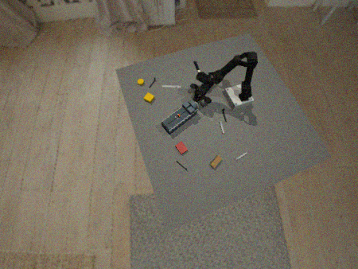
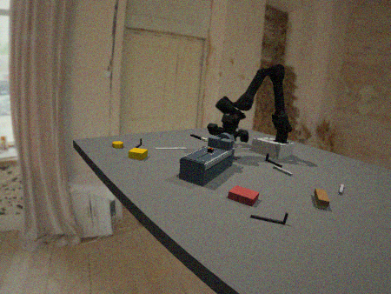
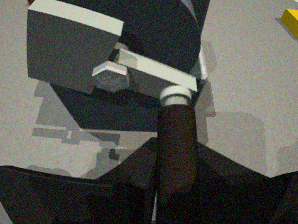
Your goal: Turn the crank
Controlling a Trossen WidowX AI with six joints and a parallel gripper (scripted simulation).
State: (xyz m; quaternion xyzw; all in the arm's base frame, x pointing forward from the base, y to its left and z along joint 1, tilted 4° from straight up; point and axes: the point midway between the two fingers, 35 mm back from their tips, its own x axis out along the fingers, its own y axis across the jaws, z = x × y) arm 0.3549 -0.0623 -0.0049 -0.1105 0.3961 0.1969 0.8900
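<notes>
The dark handle lies 2 cm behind my gripper tip, 1 cm to the right of it and 2 cm above it. Also, from my gripper tip: red pointer (14 cm ahead, 10 cm to the left, 3 cm above); yellow block (32 cm ahead, 14 cm to the right, 4 cm below); red block (17 cm ahead, 31 cm to the left, 4 cm below).
</notes>
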